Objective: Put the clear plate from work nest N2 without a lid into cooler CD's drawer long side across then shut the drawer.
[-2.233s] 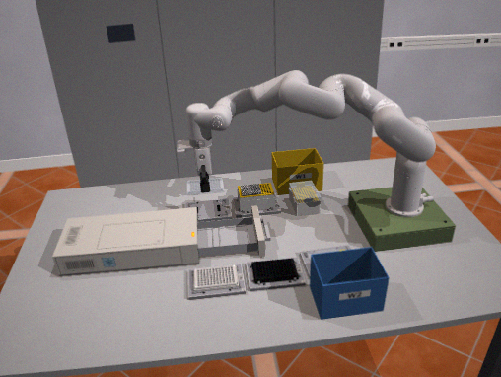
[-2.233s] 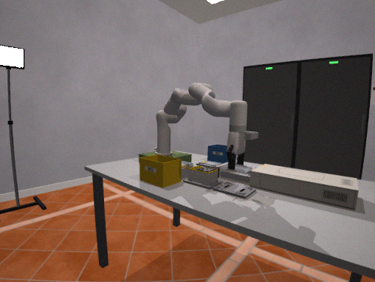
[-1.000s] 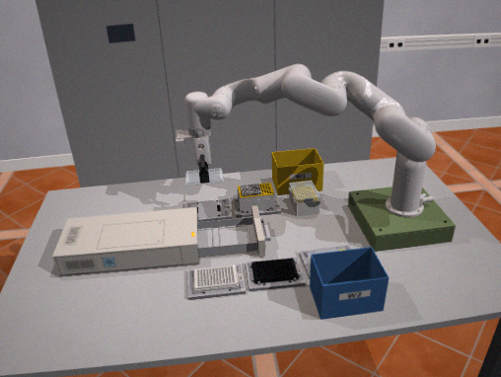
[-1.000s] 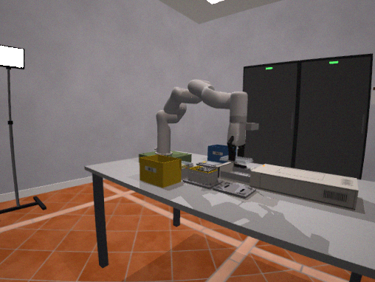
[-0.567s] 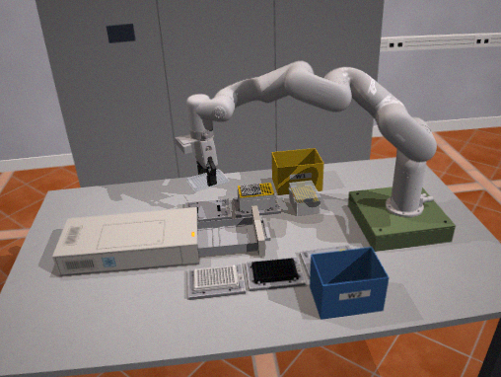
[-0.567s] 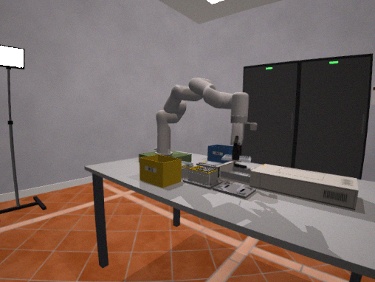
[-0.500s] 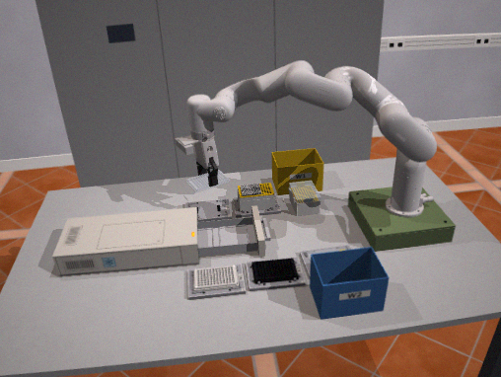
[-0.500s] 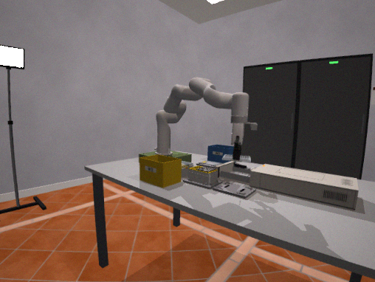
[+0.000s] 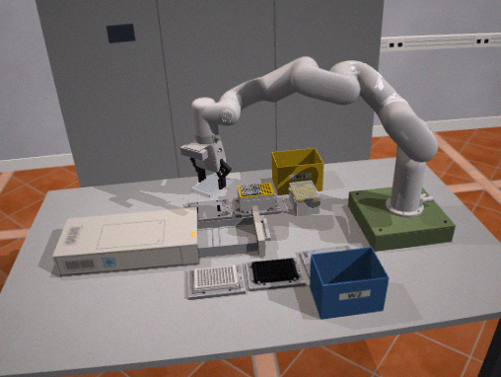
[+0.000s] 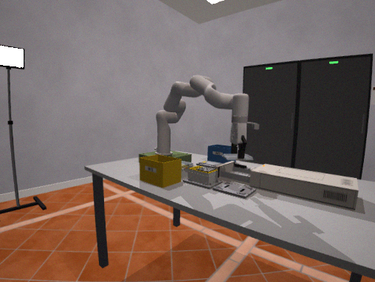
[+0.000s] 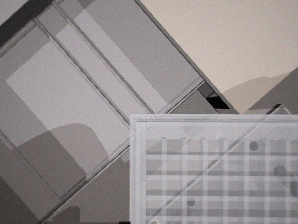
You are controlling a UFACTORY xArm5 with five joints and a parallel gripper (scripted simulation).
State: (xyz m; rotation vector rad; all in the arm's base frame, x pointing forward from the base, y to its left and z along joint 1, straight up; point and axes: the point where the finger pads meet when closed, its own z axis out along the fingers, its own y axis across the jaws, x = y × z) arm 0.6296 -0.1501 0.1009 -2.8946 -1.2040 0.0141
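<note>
Now: the drawer 13 cm to the left of my hand, 12 cm below it and 1 cm behind it. The rest, counted from my hand: beige cooler CD (14 cm ahead, 12 cm to the left, 12 cm below); clear plate (1 cm below); yellow tip box (16 cm behind, 10 cm below, 6 cm to the right).
</note>
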